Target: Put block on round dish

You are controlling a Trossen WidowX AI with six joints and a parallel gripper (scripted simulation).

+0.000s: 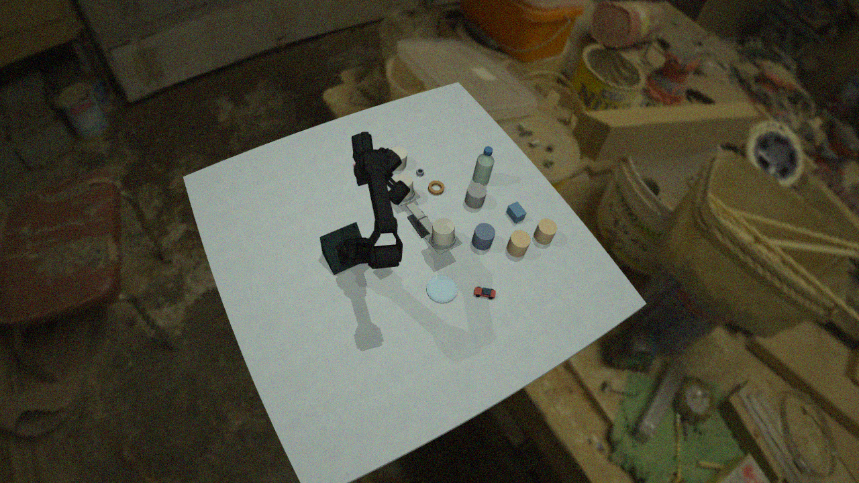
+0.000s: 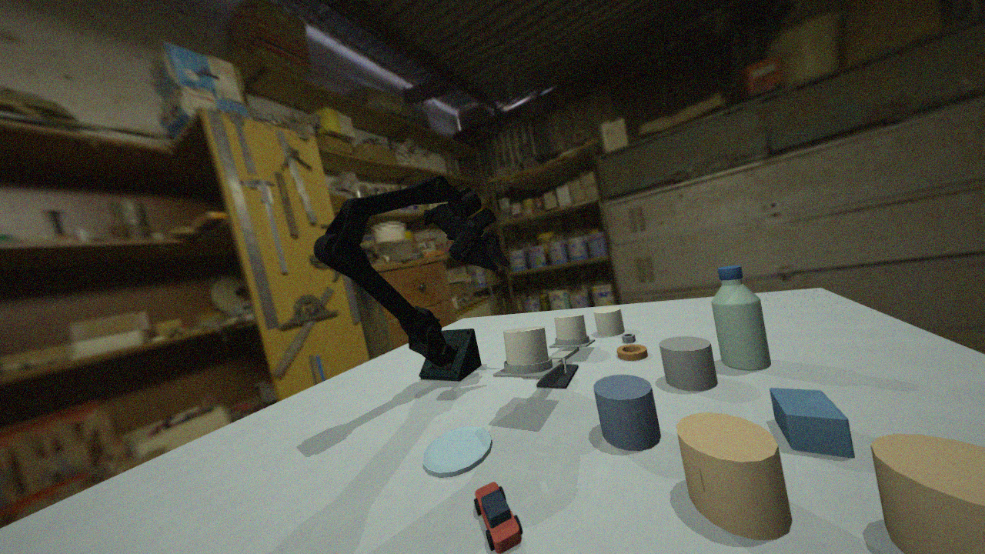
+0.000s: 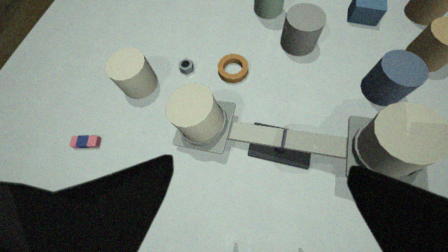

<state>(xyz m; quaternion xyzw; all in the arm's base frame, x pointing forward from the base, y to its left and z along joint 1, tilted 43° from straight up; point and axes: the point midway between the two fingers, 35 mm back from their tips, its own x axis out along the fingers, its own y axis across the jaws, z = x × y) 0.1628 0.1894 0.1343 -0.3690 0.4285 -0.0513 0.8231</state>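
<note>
The teal block lies 200 mm below my gripper tip, 100 mm to the left of it and 90 mm ahead of it. From my gripper tip the other things lie so: pale blue round dish (290 mm to the right, 240 mm below, 40 mm ahead); then grey cylinder (320 mm ahead, 210 mm below, 10 mm to the right); then ring (230 mm below, 220 mm ahead, 90 mm to the left).
</note>
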